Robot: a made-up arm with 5 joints.
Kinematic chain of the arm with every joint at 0, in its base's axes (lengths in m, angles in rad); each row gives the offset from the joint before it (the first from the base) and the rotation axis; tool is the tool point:
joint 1: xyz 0 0 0.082 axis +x
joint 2: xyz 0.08 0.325 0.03 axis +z
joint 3: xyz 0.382 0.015 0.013 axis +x
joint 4: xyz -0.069 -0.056 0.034 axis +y
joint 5: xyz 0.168 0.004 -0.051 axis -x
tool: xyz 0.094 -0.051 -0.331
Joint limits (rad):
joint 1: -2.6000..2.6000
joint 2: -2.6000..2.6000
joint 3: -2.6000..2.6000
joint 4: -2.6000..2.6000
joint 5: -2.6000..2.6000
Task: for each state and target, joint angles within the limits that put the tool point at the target. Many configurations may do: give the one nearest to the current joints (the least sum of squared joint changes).
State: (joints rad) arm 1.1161 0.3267 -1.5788 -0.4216 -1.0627
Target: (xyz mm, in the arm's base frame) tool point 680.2 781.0 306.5
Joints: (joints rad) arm 0.2630 0.6084 -1.5725 -0.9797 -0.3977
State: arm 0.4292 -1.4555 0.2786 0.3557 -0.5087
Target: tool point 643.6 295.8 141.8
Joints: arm 0.6716 -0.7903 0.7085 0.3813 -0.7832
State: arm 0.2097 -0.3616 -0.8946 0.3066 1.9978
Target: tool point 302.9 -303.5 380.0
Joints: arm 0.1686 -0.8976 -0.8665 0.2734 1.8321
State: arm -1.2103 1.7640 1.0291 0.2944 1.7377
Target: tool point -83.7 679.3 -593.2
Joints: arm -0.5267 2.1603 1.0347 0.3288 1.8637
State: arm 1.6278 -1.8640 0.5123 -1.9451 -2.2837
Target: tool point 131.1 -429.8 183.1
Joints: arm 1.6211 -1.6255 0.6522 -1.8416 -2.0152
